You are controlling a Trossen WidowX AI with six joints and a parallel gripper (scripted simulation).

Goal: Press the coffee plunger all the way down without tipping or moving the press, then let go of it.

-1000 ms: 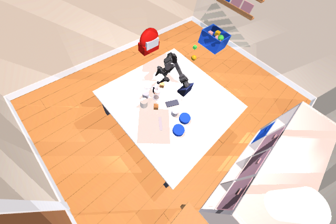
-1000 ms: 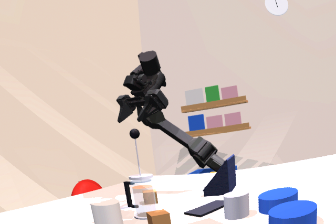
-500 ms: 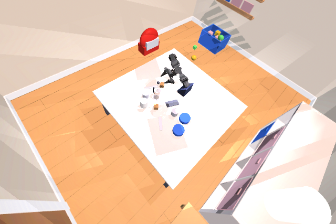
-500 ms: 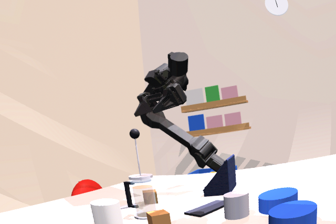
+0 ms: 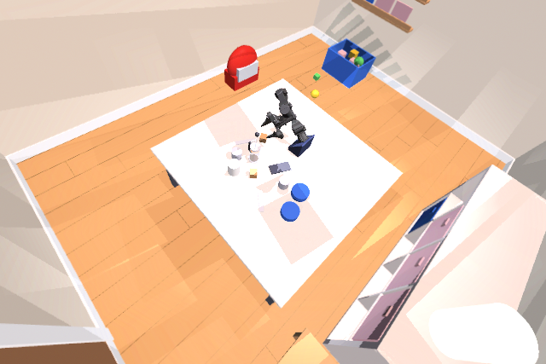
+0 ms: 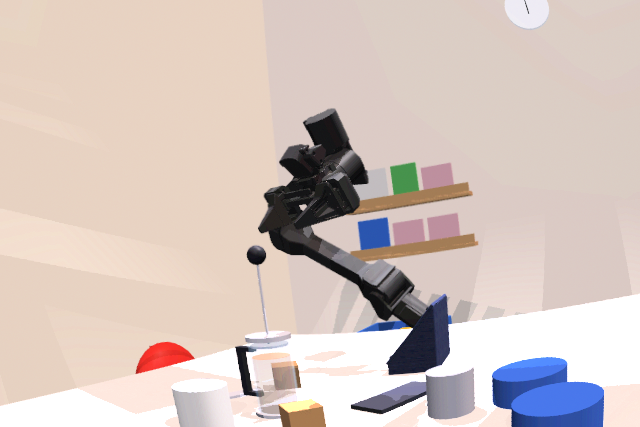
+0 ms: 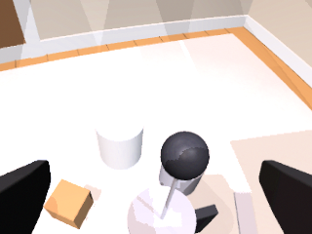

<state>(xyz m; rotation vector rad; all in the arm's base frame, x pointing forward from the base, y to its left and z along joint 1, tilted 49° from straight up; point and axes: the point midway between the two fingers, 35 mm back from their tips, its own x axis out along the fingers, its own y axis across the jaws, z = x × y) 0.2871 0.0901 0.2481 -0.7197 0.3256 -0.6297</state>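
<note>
The glass coffee press lies 17 cm below my gripper tip, 5 cm to the right of it and 1 cm ahead of it. Round my gripper tip: dark flat slab (30 cm below, 15 cm to the left, 6 cm behind); then white cylinder (26 cm below, 19 cm ahead, 5 cm to the right).
</note>
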